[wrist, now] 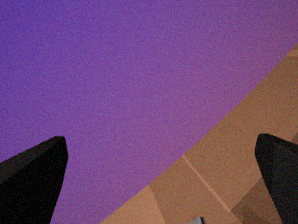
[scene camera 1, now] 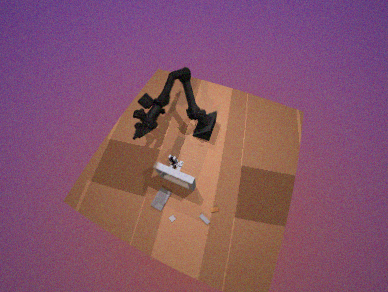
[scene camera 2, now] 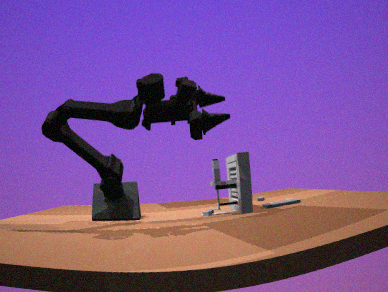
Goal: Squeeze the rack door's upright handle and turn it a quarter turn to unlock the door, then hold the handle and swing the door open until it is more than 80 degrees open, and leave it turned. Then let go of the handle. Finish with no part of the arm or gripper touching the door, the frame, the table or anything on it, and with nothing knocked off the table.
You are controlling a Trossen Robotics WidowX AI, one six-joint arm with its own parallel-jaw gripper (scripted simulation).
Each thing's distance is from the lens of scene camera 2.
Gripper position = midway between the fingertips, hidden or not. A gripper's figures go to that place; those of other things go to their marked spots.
my gripper point(scene camera 2: 227, 106): 82 cm
grey slatted rack point(scene camera 2: 242, 159): 92 cm
